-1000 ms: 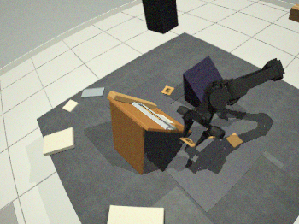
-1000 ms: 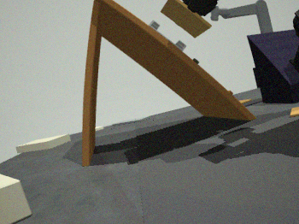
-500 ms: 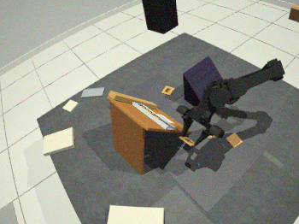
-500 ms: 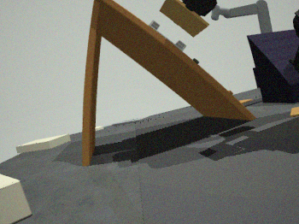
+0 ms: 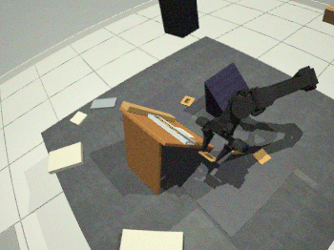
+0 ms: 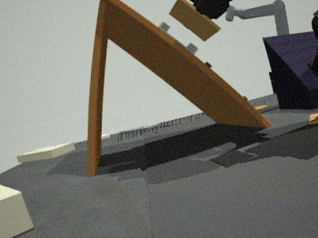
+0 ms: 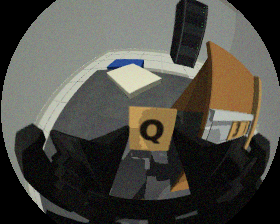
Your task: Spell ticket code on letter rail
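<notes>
Now: gripper tip 190 mm to the left of the white ticket, 80 mm above it and 70 mm past it. From my gripper tip the other things lie so: cream block (570 mm to the right, 360 mm ahead, 160 mm below); small cream card (760 mm to the right, 180 mm ahead, 170 mm below); grey card (730 mm to the right, 170 mm below, 10 mm ahead).
</notes>
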